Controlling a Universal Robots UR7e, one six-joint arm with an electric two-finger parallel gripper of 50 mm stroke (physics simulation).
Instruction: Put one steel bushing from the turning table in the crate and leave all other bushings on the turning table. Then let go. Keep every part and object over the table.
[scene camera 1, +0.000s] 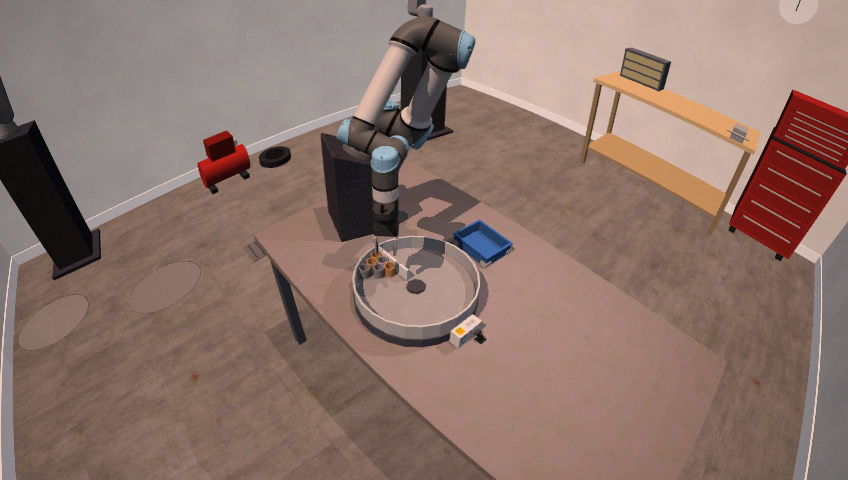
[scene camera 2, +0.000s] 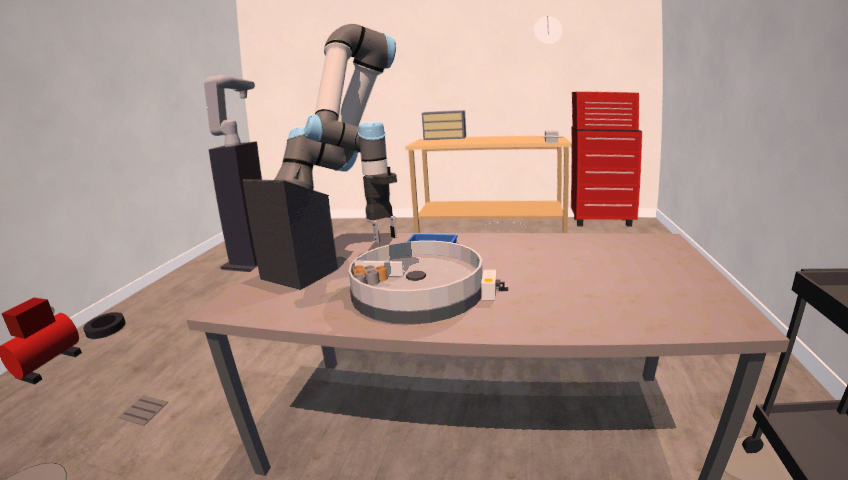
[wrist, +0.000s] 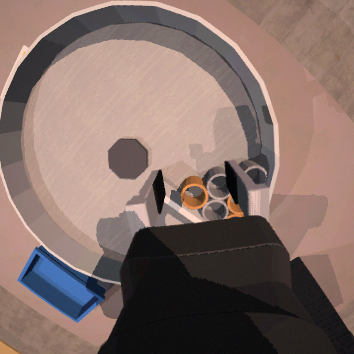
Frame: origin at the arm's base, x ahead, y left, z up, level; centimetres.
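Seen in the pictures: gripper, between the fingertips: (scene camera 1: 386, 253) (scene camera 2: 385, 239) (wrist: 194, 177); arm's base, origin of its link: (scene camera 1: 360, 152) (scene camera 2: 292, 188).
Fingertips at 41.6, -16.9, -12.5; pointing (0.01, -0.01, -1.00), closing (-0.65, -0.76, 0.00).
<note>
Offsets run from my fingertips to a thing's top centre, as dx, dy, dz.
The turning table (scene camera 1: 410, 333) (scene camera 2: 416, 299) (wrist: 100, 90) is a round, walled tray. Inside it, near the wall on the robot's side, several grey steel and orange bushings stand upright, close together. In the wrist view a steel bushing @[-6.1, +0.9, -11.1] (wrist: 218, 175) stands beside an orange bushing @[-4.4, +4.3, -11.1] (wrist: 192, 180); another steel bushing @[-8.3, +4.0, -11.1] (wrist: 204, 210) is below, and a third steel bushing @[-8.9, -3.2, -11.1] (wrist: 254, 167) is partly behind the right finger. My gripper (scene camera 1: 385, 245) (scene camera 2: 385, 236) (wrist: 194, 177) is open and empty, pointing down above the bushings' side of the turning table. The blue crate @[+1.1, +44.5, -15.2] (scene camera 1: 470, 248) (scene camera 2: 433, 237) (wrist: 50, 295) looks empty.
A white divider (scene camera 1: 394, 263) (scene camera 2: 395, 268) (wrist: 181, 209) stands inside the turning table beside the bushings. A dark hub @[+6.1, +7.5, -14.1] (scene camera 1: 415, 286) (scene camera 2: 415, 275) (wrist: 128, 158) is at its centre. A white control box @[+29.4, +9.3, -14.4] (scene camera 1: 465, 330) (scene camera 2: 488, 285) adjoins its outer wall. The robot's dark pedestal (scene camera 1: 345, 196) (scene camera 2: 291, 237) stands nearby.
</note>
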